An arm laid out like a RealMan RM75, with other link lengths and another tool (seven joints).
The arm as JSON. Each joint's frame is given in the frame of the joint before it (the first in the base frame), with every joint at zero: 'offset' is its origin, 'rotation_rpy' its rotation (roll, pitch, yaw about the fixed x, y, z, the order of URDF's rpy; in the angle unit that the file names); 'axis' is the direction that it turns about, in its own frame. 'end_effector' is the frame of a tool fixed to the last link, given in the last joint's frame.
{
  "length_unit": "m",
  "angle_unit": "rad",
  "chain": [
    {
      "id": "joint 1",
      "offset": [
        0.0,
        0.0,
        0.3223
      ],
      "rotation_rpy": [
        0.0,
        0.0,
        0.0
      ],
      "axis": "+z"
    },
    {
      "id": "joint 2",
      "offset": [
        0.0,
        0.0,
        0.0
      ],
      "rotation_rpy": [
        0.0,
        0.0,
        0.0
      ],
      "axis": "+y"
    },
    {
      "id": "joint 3",
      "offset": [
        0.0,
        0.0,
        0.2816
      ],
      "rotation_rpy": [
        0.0,
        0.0,
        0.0
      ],
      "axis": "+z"
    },
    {
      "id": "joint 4",
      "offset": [
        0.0,
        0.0,
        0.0
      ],
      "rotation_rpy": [
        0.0,
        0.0,
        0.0
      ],
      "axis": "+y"
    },
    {
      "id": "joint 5",
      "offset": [
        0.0,
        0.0,
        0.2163
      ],
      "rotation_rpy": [
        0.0,
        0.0,
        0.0
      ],
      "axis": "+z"
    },
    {
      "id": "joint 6",
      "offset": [
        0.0,
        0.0,
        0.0
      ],
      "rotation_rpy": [
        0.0,
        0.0,
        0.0
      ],
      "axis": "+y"
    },
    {
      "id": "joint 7",
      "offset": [
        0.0,
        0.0,
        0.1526
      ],
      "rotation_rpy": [
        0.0,
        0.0,
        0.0
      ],
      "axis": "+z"
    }
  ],
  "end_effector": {
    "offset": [
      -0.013,
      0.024,
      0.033
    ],
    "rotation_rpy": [
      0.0,
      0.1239,
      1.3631
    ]
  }
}
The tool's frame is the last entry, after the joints.
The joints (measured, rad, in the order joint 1, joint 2, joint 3, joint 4, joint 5, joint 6, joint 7), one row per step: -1.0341, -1.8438, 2.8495, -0.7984, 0.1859, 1.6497, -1.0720; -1.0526, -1.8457, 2.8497, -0.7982, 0.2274, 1.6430, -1.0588; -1.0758, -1.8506, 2.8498, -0.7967, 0.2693, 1.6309, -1.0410; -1.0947, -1.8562, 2.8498, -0.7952, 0.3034, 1.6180, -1.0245; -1.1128, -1.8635, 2.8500, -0.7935, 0.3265, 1.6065, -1.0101; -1.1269, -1.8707, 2.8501, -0.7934, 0.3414, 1.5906, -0.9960; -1.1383, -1.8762, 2.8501, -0.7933, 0.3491, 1.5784, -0.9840; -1.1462, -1.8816, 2.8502, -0.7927, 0.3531, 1.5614, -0.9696; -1.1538, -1.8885, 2.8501, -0.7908, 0.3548, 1.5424, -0.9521; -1.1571, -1.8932, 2.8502, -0.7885, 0.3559, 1.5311, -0.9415; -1.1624, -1.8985, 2.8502, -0.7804, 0.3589, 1.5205, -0.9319; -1.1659, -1.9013, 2.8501, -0.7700, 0.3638, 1.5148, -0.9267; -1.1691, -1.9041, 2.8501, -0.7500, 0.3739, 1.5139, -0.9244; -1.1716, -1.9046, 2.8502, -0.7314, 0.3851, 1.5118, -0.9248
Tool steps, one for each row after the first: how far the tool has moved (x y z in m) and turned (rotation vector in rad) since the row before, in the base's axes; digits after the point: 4 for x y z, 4 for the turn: 0.0012, 0.0011, -0.0004, -0.0247, 0.0347, -0.0104; 0.0027, 0.0028, -0.0016, -0.0254, 0.0383, -0.0195; 0.0020, 0.0025, -0.0017, -0.0204, 0.0332, -0.0182; 0.0036, 0.0032, -0.0028, -0.0163, 0.0238, -0.0212; 0.0024, 0.0036, -0.0022, -0.0068, 0.0218, -0.0206; 0.0026, 0.0034, -0.0017, -0.0034, 0.0145, -0.0192; 0.0012, 0.0035, -0.0015, 0.0013, 0.0157, -0.0199; 0.0013, 0.0037, -0.0025, 0.0007, 0.0149, -0.0238; 0.0004, 0.0017, -0.0020, -0.0013, 0.0084, -0.0134; 0.0017, 0.0018, -0.0038, -0.0079, 0.0060, -0.0153; 0.0013, 0.0007, -0.0035, -0.0110, 0.0028, -0.0093; 0.0019, -0.0010, -0.0061, -0.0249, -0.0015, -0.0068; 0.0011, -0.0009, -0.0044, -0.0204, 0.0010, -0.0032
